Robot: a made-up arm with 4 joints.
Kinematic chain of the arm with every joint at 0, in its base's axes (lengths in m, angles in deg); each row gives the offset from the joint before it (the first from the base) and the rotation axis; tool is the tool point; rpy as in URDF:
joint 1: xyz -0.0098 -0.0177 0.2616 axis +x
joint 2: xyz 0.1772 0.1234 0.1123 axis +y
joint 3: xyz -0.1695 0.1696 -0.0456 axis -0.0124 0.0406 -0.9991
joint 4: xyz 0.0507 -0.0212 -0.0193 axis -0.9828 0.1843 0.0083
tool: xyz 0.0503 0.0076 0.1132 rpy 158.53 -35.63 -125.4
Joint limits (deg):
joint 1: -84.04..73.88
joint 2: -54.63..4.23
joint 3: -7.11..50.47
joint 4: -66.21..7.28
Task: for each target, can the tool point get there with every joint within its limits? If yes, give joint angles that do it. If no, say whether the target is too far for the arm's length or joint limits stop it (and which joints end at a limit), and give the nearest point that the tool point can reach.
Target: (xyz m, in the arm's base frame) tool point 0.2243 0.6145 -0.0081
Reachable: no: too far | nearest point 0.1038 0.3012 0.1255 | short by 0.361 m
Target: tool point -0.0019 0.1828 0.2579
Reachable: yes | joints -37.76 -5.29 39.82 -47.83
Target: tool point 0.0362 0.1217 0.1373
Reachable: yes | joints -70.55 -18.08 22.49 -50.41
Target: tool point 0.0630 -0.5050 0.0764
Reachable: no: joint limits stop it (at a limit: joint 1, joint 2, joint 3, joint 4) | nearest point 0.0462 -0.0658 0.1043 | short by 0.440 m
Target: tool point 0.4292 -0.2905 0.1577
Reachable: no: joint limits stop it (at a limit: joint 1, joint 2, joint 4) | nearest point 0.0745 -0.0282 0.1153 | short by 0.443 m
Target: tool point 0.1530 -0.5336 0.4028
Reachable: no: joint limits stop it (at a limit: joint 1, joint 2) | nearest point 0.0431 -0.1253 0.4939 | short by 0.433 m
